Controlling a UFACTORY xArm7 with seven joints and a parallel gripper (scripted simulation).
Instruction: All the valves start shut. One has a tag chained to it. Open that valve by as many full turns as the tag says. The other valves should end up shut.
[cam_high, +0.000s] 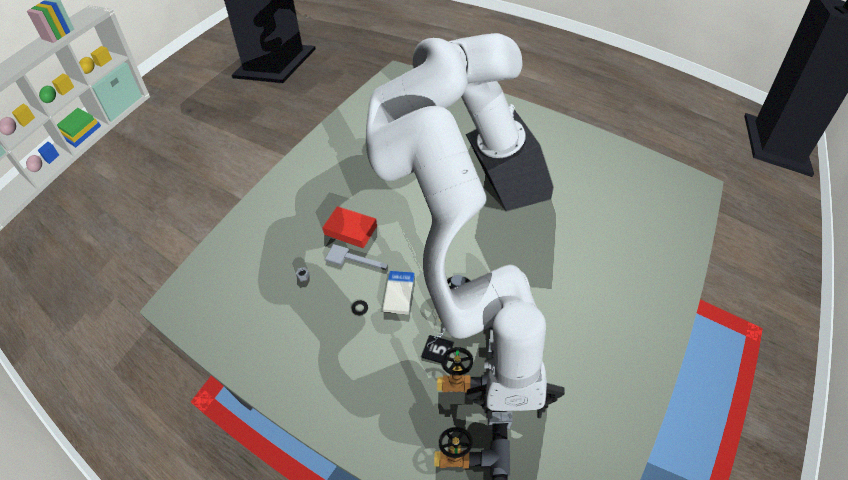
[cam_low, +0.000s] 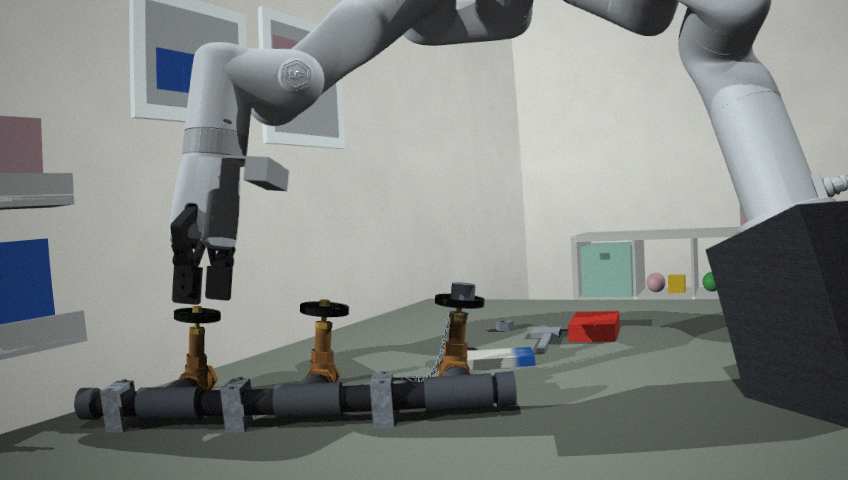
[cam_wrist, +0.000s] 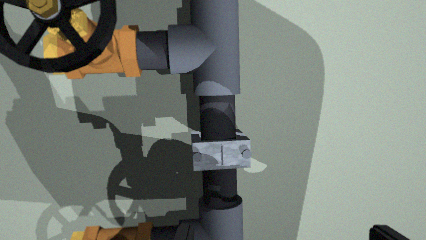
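Now: hand 250 mm past the grey cap, 190 mm to the left of it and 30 mm above it. Also, from my hand: black washer (200 mm behind, 420 mm to the right, 160 mm below); blue box (260 mm behind, 340 mm to the right, 160 mm below); black tag (150 mm behind, 210 mm to the right, 160 mm below).
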